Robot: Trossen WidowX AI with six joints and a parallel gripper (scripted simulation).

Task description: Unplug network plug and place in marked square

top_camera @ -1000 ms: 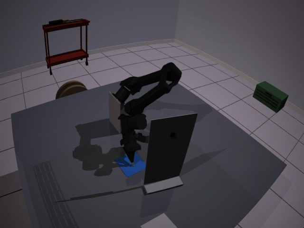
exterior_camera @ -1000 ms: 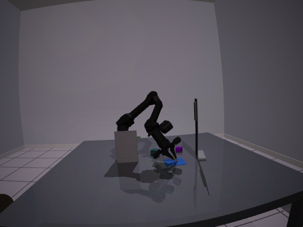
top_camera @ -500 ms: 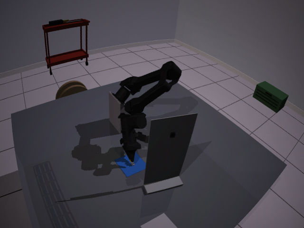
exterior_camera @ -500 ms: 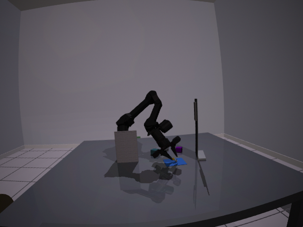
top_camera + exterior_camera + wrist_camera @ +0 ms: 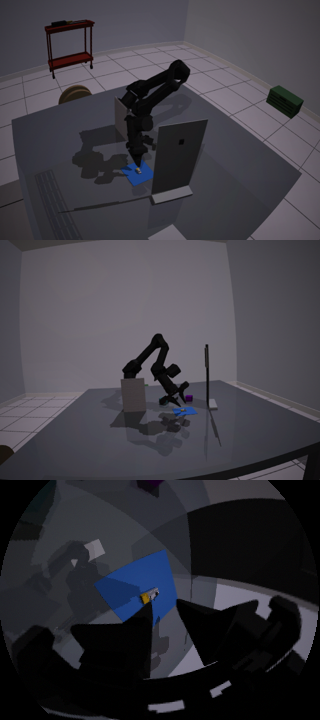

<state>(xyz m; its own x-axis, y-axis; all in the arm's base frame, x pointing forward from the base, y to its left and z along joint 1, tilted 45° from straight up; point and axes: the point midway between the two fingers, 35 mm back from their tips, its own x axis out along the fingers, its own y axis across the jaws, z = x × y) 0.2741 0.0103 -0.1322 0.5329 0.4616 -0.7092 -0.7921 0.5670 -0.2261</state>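
The yellowish network plug lies 3 cm below my gripper tip. From my gripper tip the other things lie so: teal cube (9 cm behind, 20 cm to the left, 2 cm below); upright dark panel (17 cm ahead, 6 cm to the left, 13 cm above); blue marked square (1 cm ahead, 4 cm below).
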